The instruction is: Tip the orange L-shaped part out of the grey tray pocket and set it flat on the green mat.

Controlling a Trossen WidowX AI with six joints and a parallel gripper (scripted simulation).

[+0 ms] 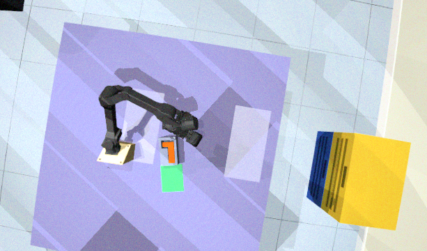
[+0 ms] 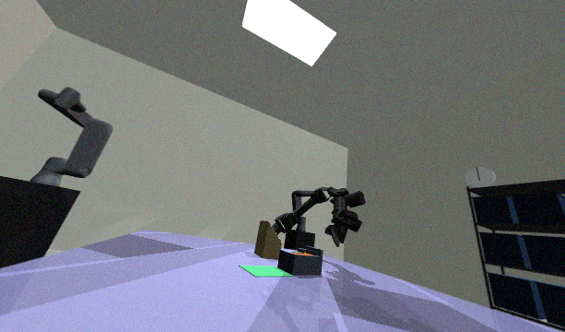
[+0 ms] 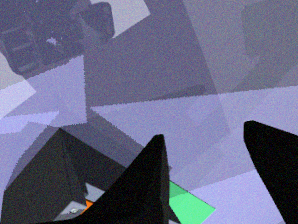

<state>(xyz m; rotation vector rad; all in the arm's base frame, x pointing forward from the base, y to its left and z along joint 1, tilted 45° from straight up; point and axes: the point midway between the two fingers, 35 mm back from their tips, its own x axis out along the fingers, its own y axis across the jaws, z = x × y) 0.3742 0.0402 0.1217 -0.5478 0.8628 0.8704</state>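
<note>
The orange L-shaped part lies 110 mm behind my gripper tip, 80 mm to the right of it and 70 mm below it. From my gripper tip the other things lie so: green mat: 90 mm behind, 240 mm to the right, 140 mm below.
</note>
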